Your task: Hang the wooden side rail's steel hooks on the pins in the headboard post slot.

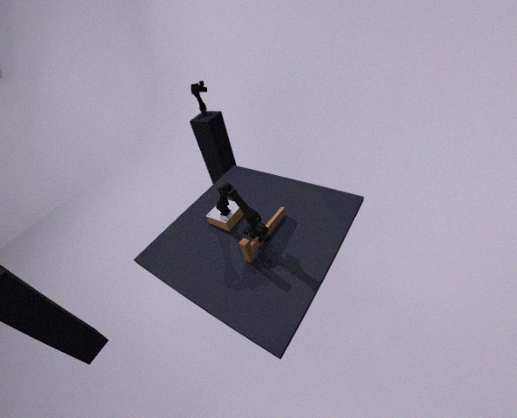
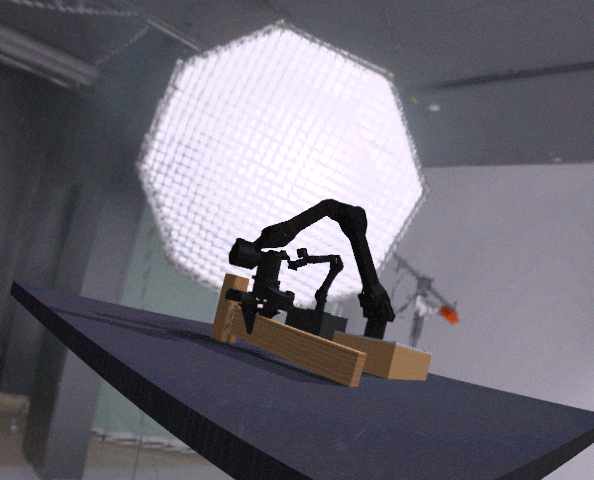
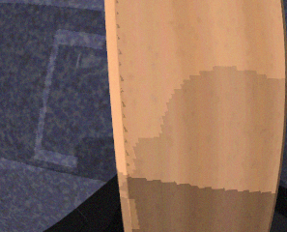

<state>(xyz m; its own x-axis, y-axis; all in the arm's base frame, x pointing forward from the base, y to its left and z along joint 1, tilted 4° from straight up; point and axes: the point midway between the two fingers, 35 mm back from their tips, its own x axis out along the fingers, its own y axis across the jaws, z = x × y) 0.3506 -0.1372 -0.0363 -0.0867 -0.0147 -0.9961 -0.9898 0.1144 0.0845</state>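
Now: gripper tip 10 mm past the wooden headboard post, 120 mm to the left of it and 40 mm below it.
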